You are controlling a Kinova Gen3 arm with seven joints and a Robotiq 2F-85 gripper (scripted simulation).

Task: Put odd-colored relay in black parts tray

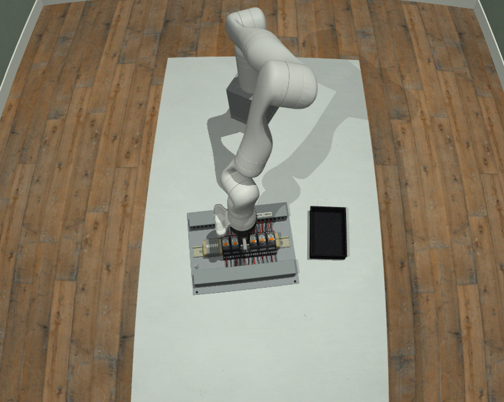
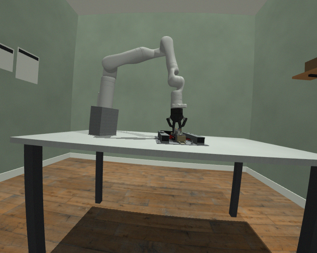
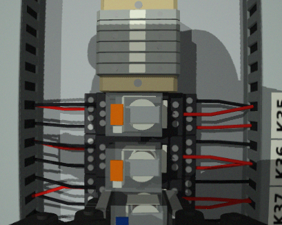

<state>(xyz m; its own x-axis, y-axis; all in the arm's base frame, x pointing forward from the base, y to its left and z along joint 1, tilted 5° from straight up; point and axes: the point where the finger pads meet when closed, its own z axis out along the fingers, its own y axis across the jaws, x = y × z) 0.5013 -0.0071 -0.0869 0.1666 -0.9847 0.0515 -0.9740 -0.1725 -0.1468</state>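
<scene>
My gripper is now 1 cm above the blue-button relay. The rest, counted from my hand: black parts tray: 26 cm to the left, 5 cm behind, 4 cm below; grey relay panel: 3 cm below, 1 cm to the right.
</scene>
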